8 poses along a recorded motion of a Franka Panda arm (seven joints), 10 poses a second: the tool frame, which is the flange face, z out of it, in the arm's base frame.
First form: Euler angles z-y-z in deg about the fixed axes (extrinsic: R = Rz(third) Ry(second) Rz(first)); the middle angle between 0 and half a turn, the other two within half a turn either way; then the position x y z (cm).
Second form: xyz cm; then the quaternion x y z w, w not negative. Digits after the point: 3 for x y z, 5 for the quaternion.
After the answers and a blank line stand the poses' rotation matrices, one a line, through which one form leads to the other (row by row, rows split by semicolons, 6 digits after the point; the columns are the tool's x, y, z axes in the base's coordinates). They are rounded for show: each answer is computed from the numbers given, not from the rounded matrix.
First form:
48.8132 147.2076 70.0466 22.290 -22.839 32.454
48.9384 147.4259 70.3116 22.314 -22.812 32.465
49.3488 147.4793 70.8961 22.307 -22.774 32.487
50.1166 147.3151 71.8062 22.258 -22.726 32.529
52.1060 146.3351 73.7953 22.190 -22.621 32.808
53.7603 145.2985 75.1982 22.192 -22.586 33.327
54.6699 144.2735 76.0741 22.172 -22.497 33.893
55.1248 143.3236 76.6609 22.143 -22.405 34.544
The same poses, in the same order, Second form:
22.290 -22.839 32.454 -0.17675 0.94291 0.24304 0.14356
22.314 -22.812 32.465 -0.17799 0.94322 0.24195 0.14181
22.307 -22.774 32.487 -0.17945 0.94308 0.24279 0.13948
22.258 -22.726 32.529 -0.18055 0.94246 0.24601 0.13658
22.190 -22.621 32.808 -0.18009 0.94006 0.25790 0.13169
22.192 -22.586 33.327 -0.17753 0.93784 0.26912 0.12848
22.172 -22.497 33.893 -0.17675 0.93524 0.27884 0.12783
22.143 -22.405 34.544 -0.17735 0.93250 0.28718 0.12851

-0.896301 -0.403095 0.184823; -0.263525 0.819382 0.509085; -0.356650 0.407588 -0.840638
-0.896415 -0.404401 0.181386; -0.267154 0.819552 0.506915; -0.353652 0.405948 -0.842696
-0.896683 -0.406204 0.175948; -0.270745 0.817702 0.507997; -0.350224 0.407875 -0.843197
-0.897497 -0.407517 0.168611; -0.273118 0.813767 0.513021; -0.346275 0.414384 -0.841653
-0.900456 -0.406507 0.154698; -0.270660 0.802115 0.532311; -0.340474 0.437452 -0.832294
-0.903951 -0.402144 0.145443; -0.263831 0.792113 0.550409; -0.336551 0.459170 -0.822129
-0.904838 -0.401894 0.140529; -0.259318 0.782013 0.566754; -0.337671 0.476379 -0.811814
-0.904069 -0.404560 0.137804; -0.256939 0.772147 0.581181; -0.341528 0.490020 -0.802022

